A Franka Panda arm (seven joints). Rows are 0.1 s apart.
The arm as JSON. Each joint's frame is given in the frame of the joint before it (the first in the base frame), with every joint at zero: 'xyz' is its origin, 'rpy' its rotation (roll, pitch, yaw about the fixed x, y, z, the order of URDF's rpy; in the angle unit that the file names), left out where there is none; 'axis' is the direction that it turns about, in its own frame. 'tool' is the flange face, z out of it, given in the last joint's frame.
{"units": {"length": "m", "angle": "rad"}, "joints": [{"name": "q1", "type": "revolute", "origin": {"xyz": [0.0, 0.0, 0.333]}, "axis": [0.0, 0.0, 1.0]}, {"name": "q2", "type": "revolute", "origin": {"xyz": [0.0, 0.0, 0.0]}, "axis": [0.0, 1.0, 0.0]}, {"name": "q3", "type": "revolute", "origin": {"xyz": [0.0, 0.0, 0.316]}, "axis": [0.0, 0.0, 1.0]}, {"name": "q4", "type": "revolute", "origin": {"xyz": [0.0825, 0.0, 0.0]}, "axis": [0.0, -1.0, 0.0]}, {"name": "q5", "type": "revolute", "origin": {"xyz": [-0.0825, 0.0, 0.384]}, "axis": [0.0, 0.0, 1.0]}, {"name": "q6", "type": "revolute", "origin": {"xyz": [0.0, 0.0, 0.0]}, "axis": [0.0, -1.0, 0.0]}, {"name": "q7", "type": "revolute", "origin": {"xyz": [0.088, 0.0, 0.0]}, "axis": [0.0, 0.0, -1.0]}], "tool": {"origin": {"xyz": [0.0, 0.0, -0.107], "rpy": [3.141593, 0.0, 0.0]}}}
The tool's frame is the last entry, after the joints.
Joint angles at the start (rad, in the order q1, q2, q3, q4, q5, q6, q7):
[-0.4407 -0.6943 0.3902 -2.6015 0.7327 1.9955 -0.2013]
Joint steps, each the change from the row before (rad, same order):
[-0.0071 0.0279 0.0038 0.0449 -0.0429 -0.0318 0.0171]
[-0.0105 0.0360 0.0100 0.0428 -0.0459 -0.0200 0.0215]
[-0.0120 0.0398 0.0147 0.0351 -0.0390 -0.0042 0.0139]
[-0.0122 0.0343 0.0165 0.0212 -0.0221 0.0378 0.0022]
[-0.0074 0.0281 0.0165 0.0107 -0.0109 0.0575 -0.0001]
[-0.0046 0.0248 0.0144 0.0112 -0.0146 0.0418 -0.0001]
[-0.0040 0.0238 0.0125 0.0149 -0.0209 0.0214 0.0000]
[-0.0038 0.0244 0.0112 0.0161 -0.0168 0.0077 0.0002]
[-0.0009 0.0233 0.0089 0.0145 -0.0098 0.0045 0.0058]
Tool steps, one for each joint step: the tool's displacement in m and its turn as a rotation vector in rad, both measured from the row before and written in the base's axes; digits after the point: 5 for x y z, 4 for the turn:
[0.00750 0.00149 0.00804 -0.0211 0.0252 0.0190]
[0.00928 0.00031 0.00442 -0.0276 0.0278 0.0107]
[0.01028 -0.00035 0.00025 -0.0268 0.0212 0.0097]
[0.01157 -0.00218 -0.00090 -0.0260 -0.0151 -0.0002]
[0.01078 -0.00107 -0.00177 -0.0224 -0.0317 -0.0046]
[0.00878 0.00046 -0.00154 -0.0208 -0.0214 0.0036]
[0.00738 0.00137 -0.00120 -0.0198 -0.0072 0.0124]
[0.00652 0.00199 -0.00199 -0.0109 0.0034 0.0140]
[0.00578 0.00270 -0.00239 -0.0019 0.0065 0.0073]

